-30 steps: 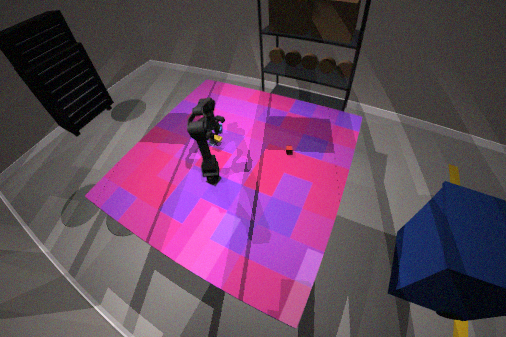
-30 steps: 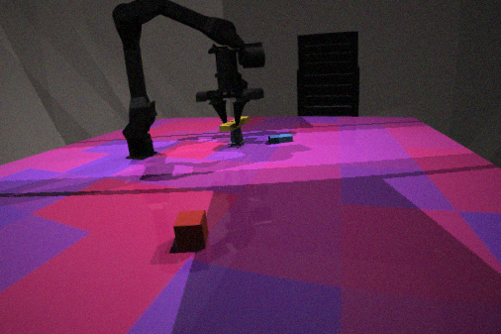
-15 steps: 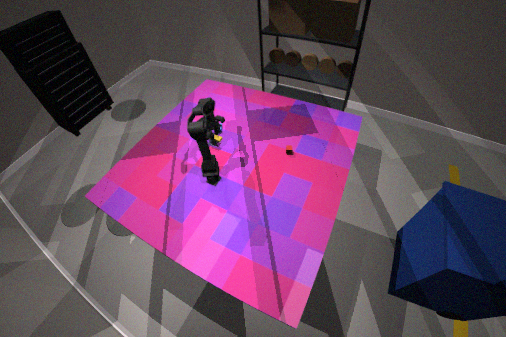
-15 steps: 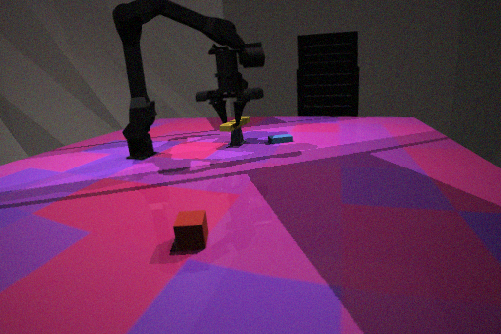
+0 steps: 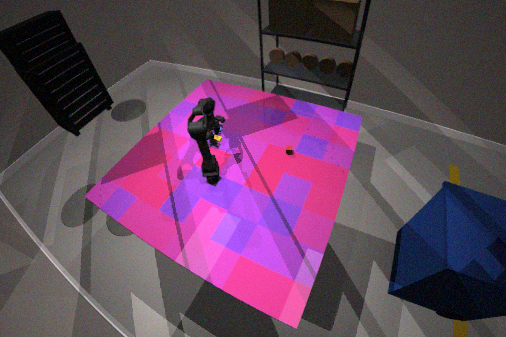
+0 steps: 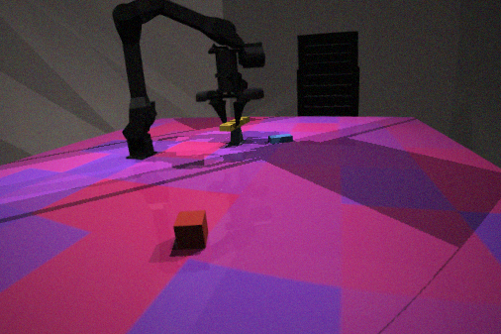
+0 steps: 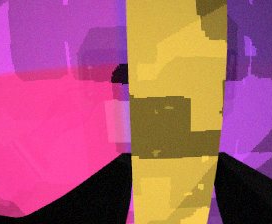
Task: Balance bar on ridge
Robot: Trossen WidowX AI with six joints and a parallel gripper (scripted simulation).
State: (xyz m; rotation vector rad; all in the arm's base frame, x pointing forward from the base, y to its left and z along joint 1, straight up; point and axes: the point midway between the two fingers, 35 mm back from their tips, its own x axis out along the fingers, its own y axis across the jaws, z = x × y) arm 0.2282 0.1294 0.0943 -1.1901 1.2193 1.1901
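Right now my gripper tip is 30 mm to the right of the yellow bar. The rest, counted from my gripper tip: red-orange cube 120 mm ahead, 420 mm to the right, 40 mm below; small blue block 130 mm ahead, 60 mm to the left, 50 mm below.
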